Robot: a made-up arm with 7 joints. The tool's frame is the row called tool. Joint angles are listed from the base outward.
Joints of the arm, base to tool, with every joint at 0 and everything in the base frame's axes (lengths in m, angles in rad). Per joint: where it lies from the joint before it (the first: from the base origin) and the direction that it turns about. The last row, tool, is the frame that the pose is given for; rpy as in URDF.
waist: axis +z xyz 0 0 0.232
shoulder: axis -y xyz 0 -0.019 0.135
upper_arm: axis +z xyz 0 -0.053 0.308
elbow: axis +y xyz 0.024 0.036 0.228
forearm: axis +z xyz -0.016 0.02 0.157
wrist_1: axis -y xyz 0 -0.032 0.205
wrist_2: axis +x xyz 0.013 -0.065 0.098
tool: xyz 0 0 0 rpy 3.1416 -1.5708 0
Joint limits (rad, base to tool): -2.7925..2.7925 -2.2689..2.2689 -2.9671..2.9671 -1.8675..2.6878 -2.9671..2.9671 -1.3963..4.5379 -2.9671..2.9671
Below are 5 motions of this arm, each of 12 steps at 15 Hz.
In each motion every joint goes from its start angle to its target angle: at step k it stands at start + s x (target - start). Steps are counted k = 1, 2, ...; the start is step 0. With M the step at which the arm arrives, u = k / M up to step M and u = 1 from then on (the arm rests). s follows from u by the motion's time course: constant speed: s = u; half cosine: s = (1 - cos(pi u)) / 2; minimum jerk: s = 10 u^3 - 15 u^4 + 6 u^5.
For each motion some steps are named. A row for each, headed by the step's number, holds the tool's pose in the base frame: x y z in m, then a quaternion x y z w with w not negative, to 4 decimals.
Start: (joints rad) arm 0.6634 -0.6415 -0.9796 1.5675 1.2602 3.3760 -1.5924
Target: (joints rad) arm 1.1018 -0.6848 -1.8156 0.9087 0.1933 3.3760 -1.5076
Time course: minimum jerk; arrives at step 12
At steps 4, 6, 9, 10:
4: 0.5285 0.0363 0.6852 0.0779 -0.2080 0.5051 0.8340
6: 0.5216 0.0662 0.7905 -0.1421 -0.1371 0.5700 0.7976
9: 0.4552 0.1576 0.9299 -0.4426 -0.0241 0.5501 0.7078
10: 0.4373 0.1783 0.9499 -0.4907 -0.0041 0.5335 0.6889

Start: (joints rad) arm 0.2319 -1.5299 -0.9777 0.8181 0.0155 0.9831 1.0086
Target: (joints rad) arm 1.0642 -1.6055 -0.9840 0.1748 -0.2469 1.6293 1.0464
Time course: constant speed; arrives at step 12
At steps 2, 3, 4, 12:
2: 0.9586 0.0747 0.3014 0.8450 -0.1852 0.4342 0.2513
3: 0.9490 0.1663 0.3095 0.8472 -0.1209 0.4728 0.2097
4: 0.9294 0.2561 0.3175 0.8438 -0.0564 0.5075 0.1650
12: 0.4852 0.7873 0.3715 -0.6229 -0.4096 -0.6160 0.2545

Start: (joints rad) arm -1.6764 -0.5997 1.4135 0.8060 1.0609 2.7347 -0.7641
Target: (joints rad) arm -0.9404 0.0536 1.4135 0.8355 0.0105 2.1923 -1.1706
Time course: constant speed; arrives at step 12
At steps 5, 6, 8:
5: 0.2048 -0.2971 1.0417 0.1274 -0.3748 0.8898 0.2270
6: 0.2078 -0.2528 1.0695 0.1374 -0.3038 0.9117 0.2402
8: 0.1974 -0.1575 1.1209 0.1361 -0.1621 0.9397 0.2687

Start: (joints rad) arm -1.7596 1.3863 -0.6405 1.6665 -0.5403 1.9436 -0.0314
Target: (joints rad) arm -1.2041 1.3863 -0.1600 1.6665 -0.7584 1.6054 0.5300
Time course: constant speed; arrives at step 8
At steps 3, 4, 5, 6, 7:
3: -0.2246 0.5722 0.8435 -0.0486 -0.1537 0.5161 0.8412
4: -0.2397 0.5554 0.8566 -0.0208 -0.1475 0.5691 0.8087
5: -0.2526 0.5395 0.8681 0.0060 -0.1410 0.6184 0.7731
6: -0.2638 0.5247 0.8778 0.0319 -0.1342 0.6641 0.7348
7: -0.2735 0.5112 0.8858 0.0566 -0.1270 0.7062 0.6943

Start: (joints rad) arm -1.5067 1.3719 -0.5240 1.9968 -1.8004 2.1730 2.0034
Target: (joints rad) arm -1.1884 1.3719 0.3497 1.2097 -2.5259 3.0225 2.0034
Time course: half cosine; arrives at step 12
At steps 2, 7, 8, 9, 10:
2: -0.1153 0.4081 0.8418 0.2843 -0.1949 0.8089 0.4762
7: -0.0509 0.5483 0.7759 0.5553 0.1712 0.5952 0.5550
8: -0.0561 0.5799 0.7494 0.5813 0.2370 0.5330 0.5673
9: -0.0664 0.6061 0.7242 0.5948 0.2878 0.4787 0.5781
10: -0.0779 0.6254 0.7036 0.6000 0.3230 0.4375 0.5867

